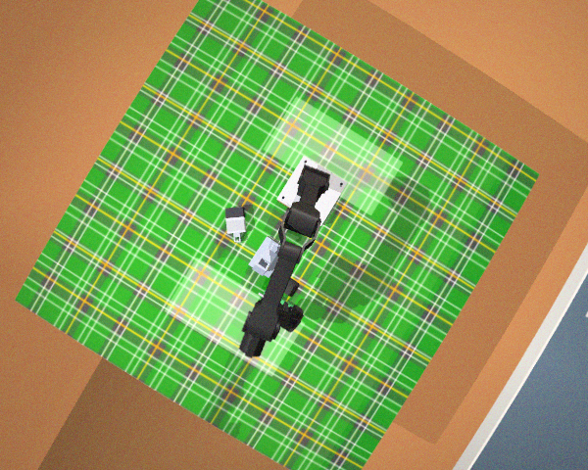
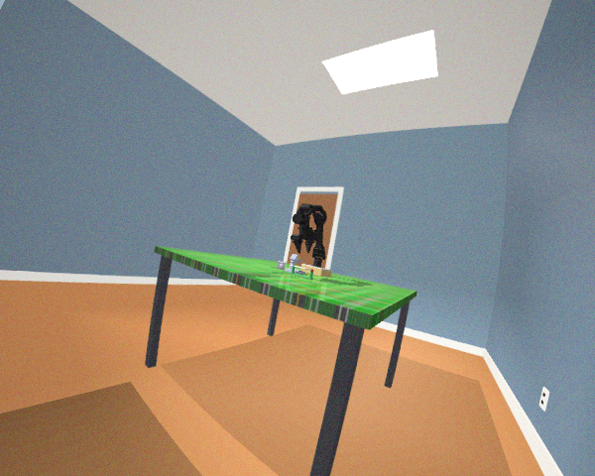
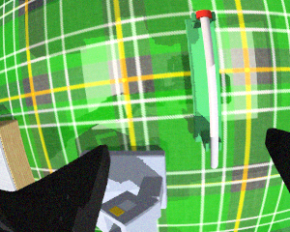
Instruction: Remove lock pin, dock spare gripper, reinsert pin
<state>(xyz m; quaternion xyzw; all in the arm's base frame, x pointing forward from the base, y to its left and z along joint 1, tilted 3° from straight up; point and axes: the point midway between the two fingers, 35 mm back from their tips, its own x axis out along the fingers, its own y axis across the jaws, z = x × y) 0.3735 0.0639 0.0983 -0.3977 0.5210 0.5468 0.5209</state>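
The spare gripper is 14 cm behind my gripper tip, 22 cm to the right of it and 11 cm below it. Round my gripper tip: green translucent block (3 cm ahead, 2 cm to the left, 10 cm below); socket (8 cm behind, 9 cm to the right, 8 cm below).
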